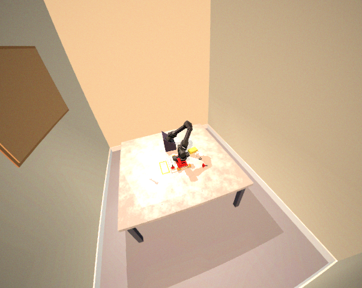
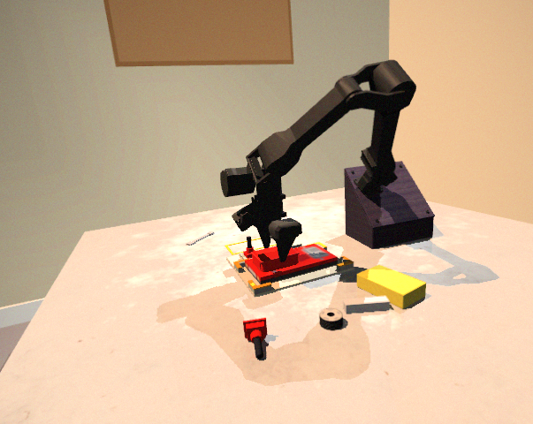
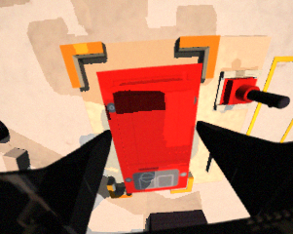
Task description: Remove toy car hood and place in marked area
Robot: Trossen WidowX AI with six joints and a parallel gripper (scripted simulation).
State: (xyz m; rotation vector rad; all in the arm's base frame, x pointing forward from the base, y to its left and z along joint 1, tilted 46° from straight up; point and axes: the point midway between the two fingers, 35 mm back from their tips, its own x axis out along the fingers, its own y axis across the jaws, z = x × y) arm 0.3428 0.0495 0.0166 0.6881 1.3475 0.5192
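My gripper tip is right at the red hood. Also, from my gripper tip: grey bar (7 cm behind, 23 cm to the left, 3 cm below); black ring (1 cm ahead, 23 cm to the left, 4 cm below); black shaft (1 cm ahead, 11 cm to the right, 1 cm below).
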